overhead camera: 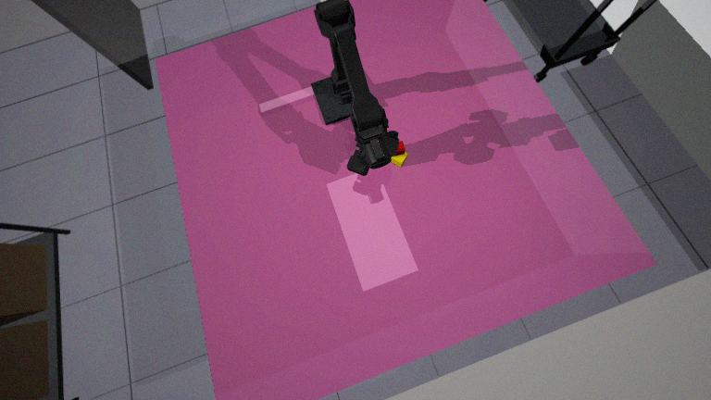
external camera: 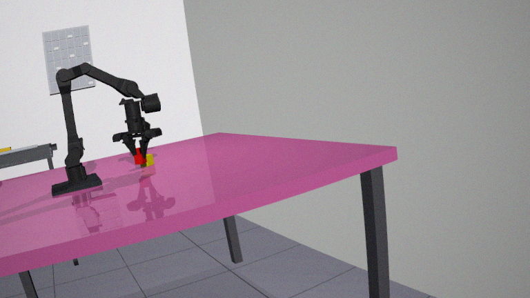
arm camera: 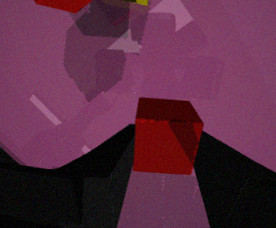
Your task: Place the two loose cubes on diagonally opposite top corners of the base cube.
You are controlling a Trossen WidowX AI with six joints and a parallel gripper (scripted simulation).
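Now: gripper tip 2 cm short of the yellow base cube, 10 cm to the right of it and 2 cm above it.
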